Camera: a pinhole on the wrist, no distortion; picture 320 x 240 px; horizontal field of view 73.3 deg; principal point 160.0 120.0 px. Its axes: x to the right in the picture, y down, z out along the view. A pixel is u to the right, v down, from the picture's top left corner.
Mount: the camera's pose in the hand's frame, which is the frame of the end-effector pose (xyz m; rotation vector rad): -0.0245 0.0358 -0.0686 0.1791 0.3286 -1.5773
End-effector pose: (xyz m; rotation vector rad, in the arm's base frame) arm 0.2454 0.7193 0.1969 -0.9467 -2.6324 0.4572
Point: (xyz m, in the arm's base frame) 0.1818 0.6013 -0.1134
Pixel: 109.6 64.4
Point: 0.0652 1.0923 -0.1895
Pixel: outside the picture
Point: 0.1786 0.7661 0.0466
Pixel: 65.5 177.5
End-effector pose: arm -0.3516 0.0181 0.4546 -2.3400 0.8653 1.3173
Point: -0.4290 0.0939 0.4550
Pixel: 150.0 56.9
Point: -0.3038 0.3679 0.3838
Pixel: 303.6 94.7
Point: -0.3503 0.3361 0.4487
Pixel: 293.0 49.4
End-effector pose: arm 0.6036 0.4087 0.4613 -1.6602 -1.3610 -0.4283
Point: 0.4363 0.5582 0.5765
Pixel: 295.6 227.9
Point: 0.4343 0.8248 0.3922
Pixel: 151.4 167.1
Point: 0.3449 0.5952 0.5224
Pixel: 278.6 164.0
